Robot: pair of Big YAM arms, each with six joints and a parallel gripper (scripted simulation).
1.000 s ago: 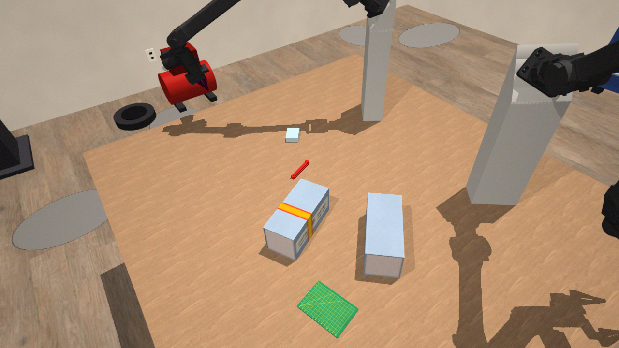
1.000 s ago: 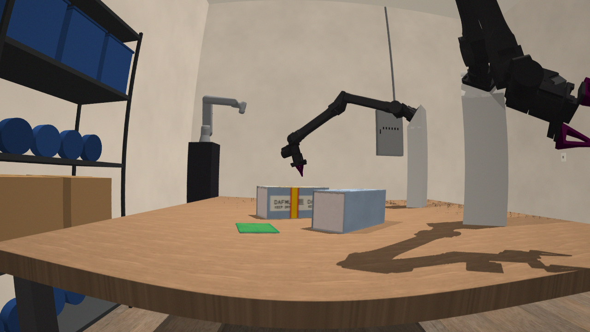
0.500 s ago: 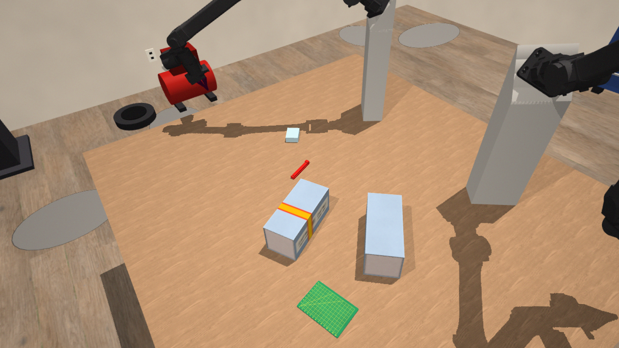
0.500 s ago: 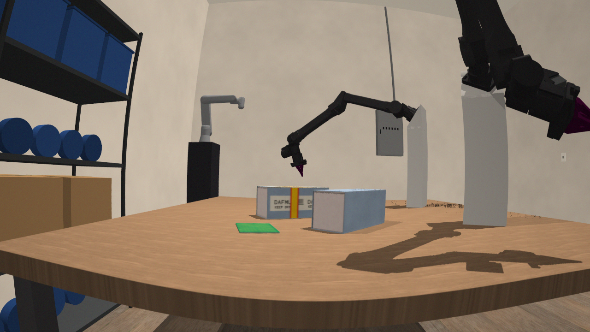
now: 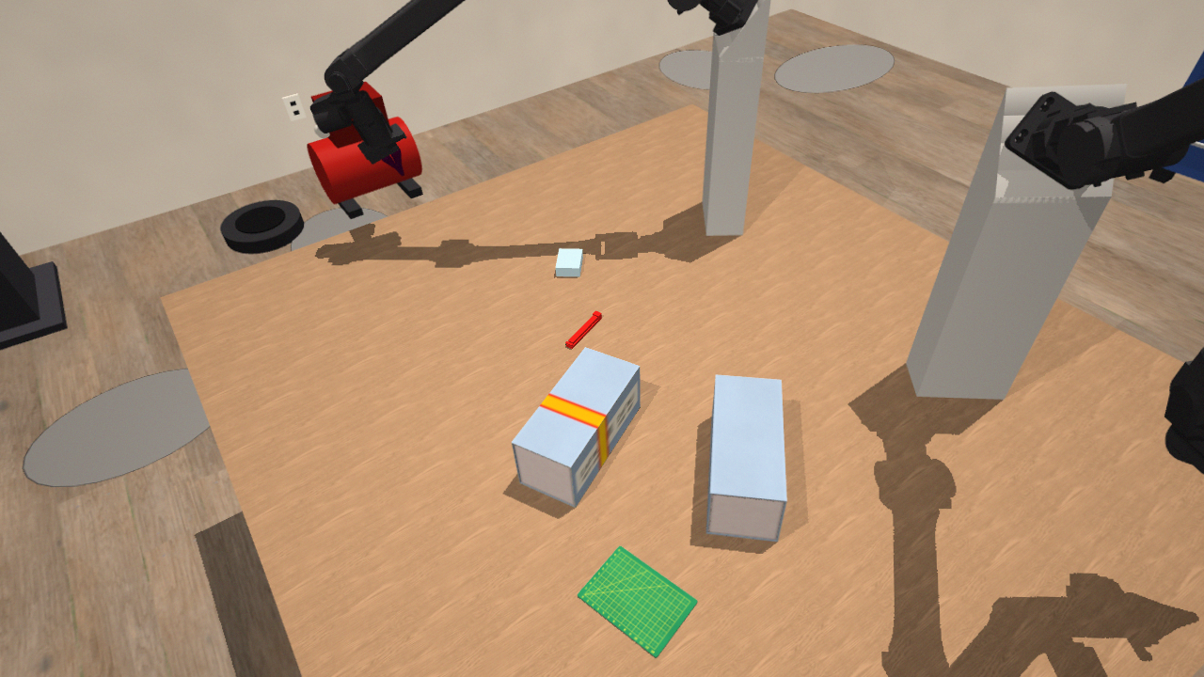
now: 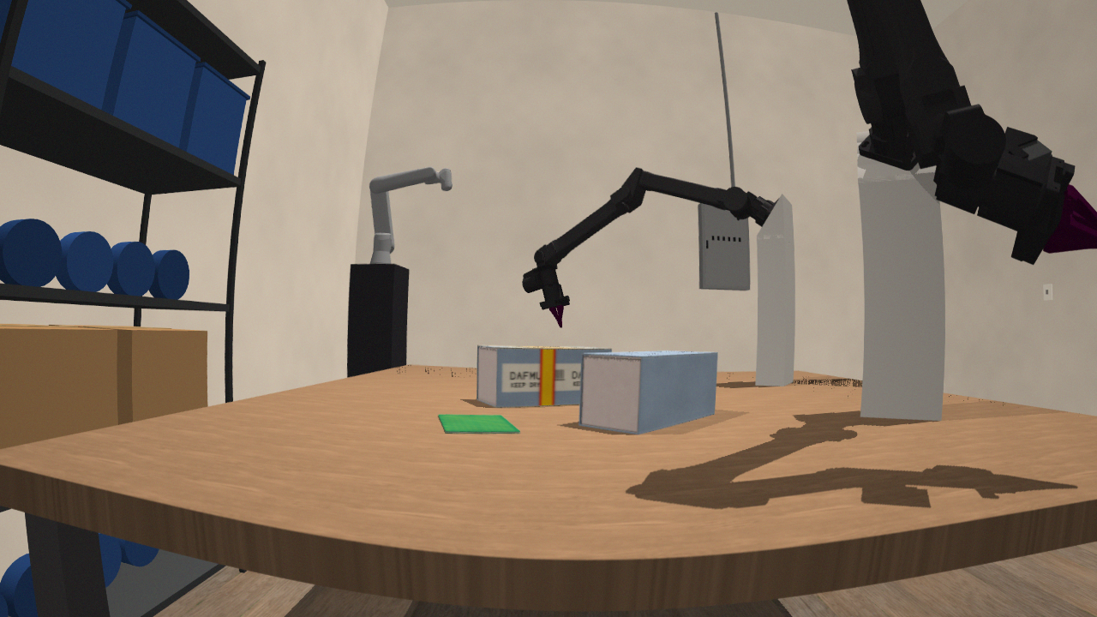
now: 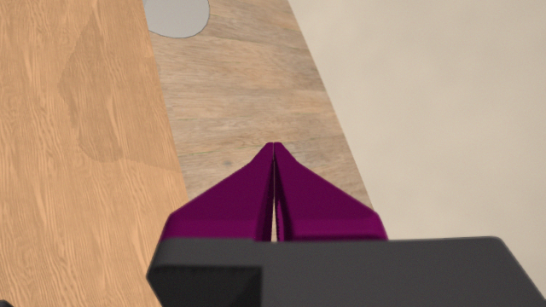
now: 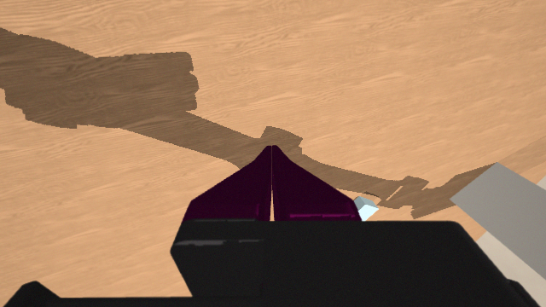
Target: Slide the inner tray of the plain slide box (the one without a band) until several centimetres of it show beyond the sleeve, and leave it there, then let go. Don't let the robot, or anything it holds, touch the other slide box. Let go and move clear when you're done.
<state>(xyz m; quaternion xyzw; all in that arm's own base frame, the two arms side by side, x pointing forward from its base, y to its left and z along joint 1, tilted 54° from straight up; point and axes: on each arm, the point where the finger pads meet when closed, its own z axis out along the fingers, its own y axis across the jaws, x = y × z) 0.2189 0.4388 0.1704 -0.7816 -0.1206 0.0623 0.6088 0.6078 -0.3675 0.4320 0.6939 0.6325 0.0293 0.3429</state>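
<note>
Right now my right hand is 56 cm to the right of the red stick, 16 cm above it and 15 cm past it. Also, from my right hand: banded slide box (81 cm to the left, 12 cm below, 1 cm ahead); small pale block (35 cm to the left, 24 cm behind, 15 cm below).
</note>
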